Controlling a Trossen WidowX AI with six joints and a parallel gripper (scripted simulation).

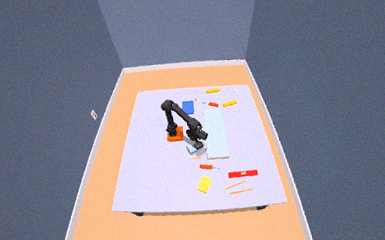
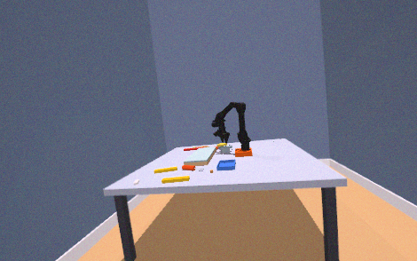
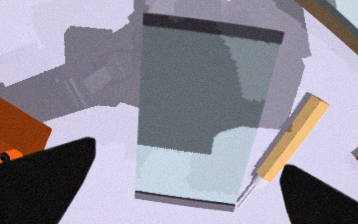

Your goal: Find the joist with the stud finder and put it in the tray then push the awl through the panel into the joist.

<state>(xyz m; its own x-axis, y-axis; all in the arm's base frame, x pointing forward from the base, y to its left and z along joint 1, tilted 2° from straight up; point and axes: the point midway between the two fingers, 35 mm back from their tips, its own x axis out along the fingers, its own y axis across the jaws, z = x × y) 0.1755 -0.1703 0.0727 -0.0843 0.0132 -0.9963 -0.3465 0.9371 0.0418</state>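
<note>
Right now my gripper tip is 7 cm above the stud finder, 1 cm to the left of it and 1 cm past it. Also, from my gripper tip: awl: 9 cm to the right, 8 cm below, 3 cm behind; then red level: 34 cm ahead, 29 cm to the right, 7 cm below; then yellow block: 32 cm to the right, 7 cm below, 3 cm ahead.
</note>
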